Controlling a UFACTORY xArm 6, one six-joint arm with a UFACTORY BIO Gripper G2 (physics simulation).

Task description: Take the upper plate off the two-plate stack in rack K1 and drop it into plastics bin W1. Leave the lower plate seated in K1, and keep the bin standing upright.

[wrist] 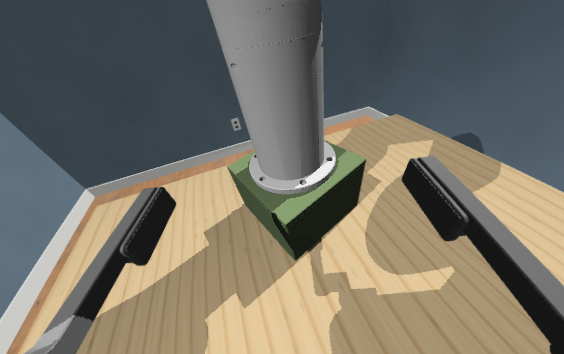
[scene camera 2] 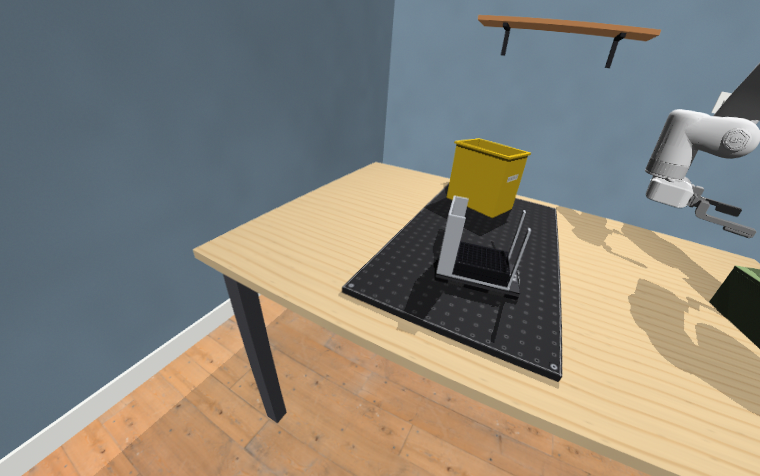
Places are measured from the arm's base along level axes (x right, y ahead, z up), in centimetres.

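Where they show: end effector, tool point: (wrist: 283, 210) (scene camera 2: 733, 218); arm's base, origin of the base link: (wrist: 291, 162).
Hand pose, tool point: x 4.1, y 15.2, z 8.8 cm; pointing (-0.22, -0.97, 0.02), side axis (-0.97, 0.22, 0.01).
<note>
Each offset is from my tool point to the top centre of the thing. Level surfaces: height alone.
In the scene view the rack K1 @[dx -27.7, dy +43.7, dz -3.7 cm] (scene camera 2: 452, 246) has a tall grey post at its left and two thin rods at its right, and stands on a black perforated board. Black plates @[dx -28.0, dy +44.6, dz -13.1 cm] (scene camera 2: 481, 259) sit low in it; the upper and lower plate cannot be told apart clearly. The yellow bin W1 @[dx +10.4, dy +54.7, dz +0.2 cm] (scene camera 2: 483, 179) stands upright behind the rack, its open top facing up. My gripper (scene camera 2: 739, 220) (wrist: 297, 212) is open and empty, high above the table at the right, well away from rack and bin. The rack, plates and bin do not show in the wrist view.
The black perforated board @[dz -17.8 cm] (scene camera 2: 527, 350) lies on the wooden table @[dz -19.1 cm] (scene camera 2: 302, 224). A green base block (scene camera 2: 740, 302) (wrist: 325, 215) carries the arm's grey column (wrist: 285, 100). A wooden shelf (scene camera 2: 566, 26) hangs on the back wall.
</note>
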